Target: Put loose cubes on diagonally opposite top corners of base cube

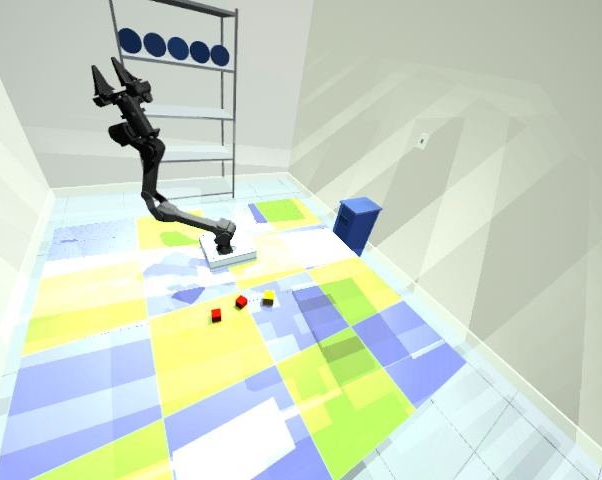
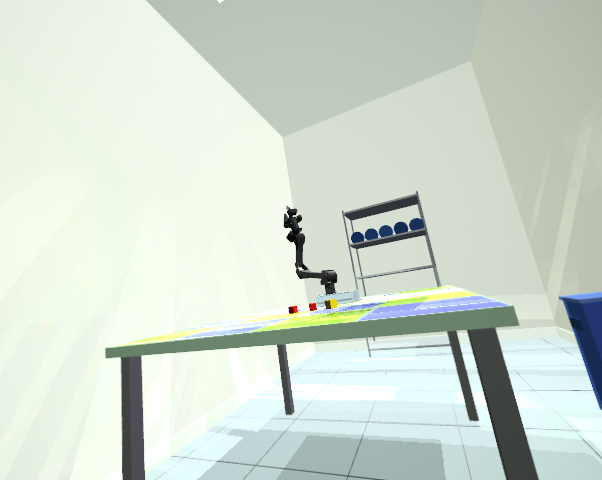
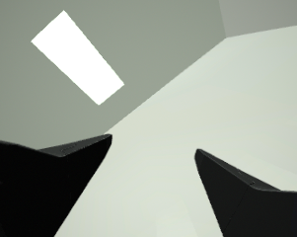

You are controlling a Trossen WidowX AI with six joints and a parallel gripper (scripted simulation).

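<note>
The yellow base cube is 68 cm below my gripper tip, 45 cm ahead of it and 38 cm to the left of it.
</note>
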